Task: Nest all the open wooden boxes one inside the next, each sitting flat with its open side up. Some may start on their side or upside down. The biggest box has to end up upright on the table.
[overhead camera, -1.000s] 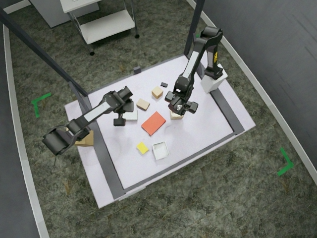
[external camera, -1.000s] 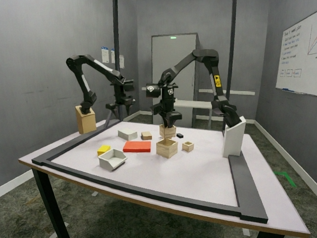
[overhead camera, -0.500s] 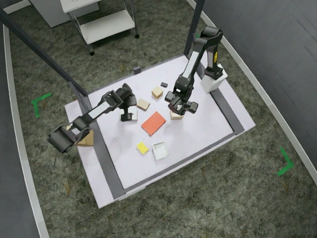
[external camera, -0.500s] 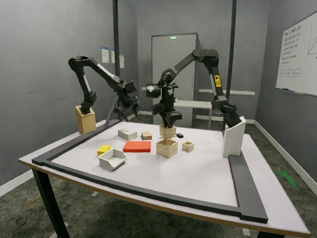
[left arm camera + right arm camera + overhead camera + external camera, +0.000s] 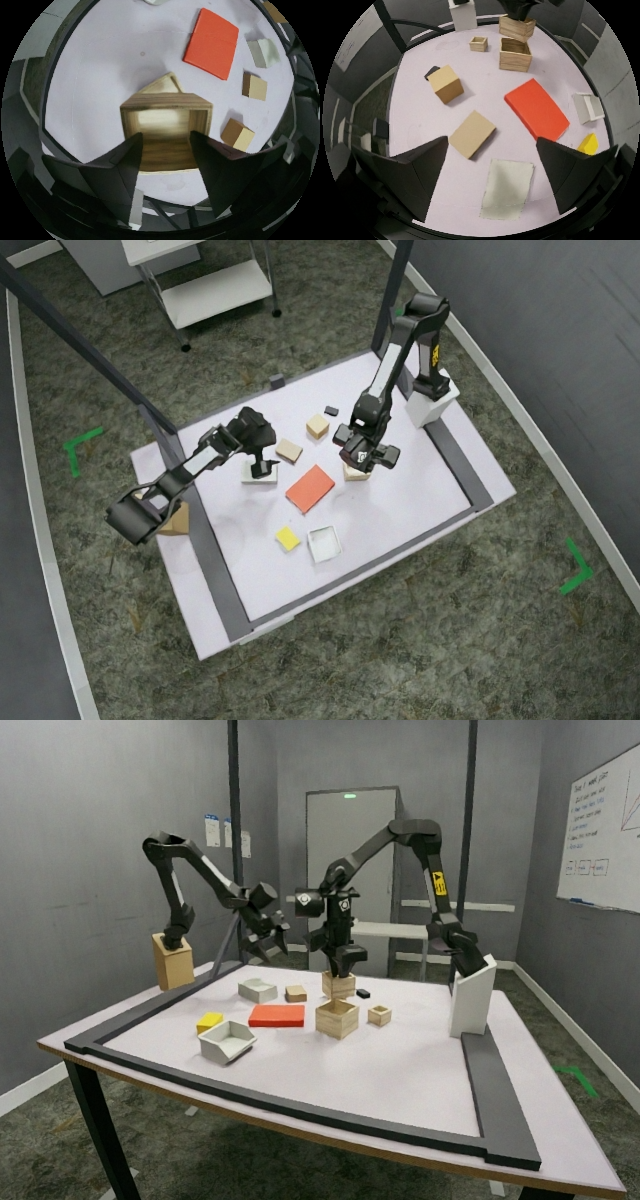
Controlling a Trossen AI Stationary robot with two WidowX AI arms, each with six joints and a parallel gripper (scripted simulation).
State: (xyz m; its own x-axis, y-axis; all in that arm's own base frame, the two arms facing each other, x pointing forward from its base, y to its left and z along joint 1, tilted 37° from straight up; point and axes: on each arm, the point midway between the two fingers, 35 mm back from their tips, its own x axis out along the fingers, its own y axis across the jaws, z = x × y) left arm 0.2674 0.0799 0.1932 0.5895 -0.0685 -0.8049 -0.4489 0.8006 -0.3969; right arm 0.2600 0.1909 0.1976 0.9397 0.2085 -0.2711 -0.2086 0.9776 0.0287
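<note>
Right now my left hand is 60 mm above the mid-sized wooden box. The rest, counted from my left hand: biggest wooden box (150 mm below); then flat red block (170 mm to the right, 160 mm below); then small wooden box (80 mm behind, 100 mm to the left, 160 mm below).
</note>
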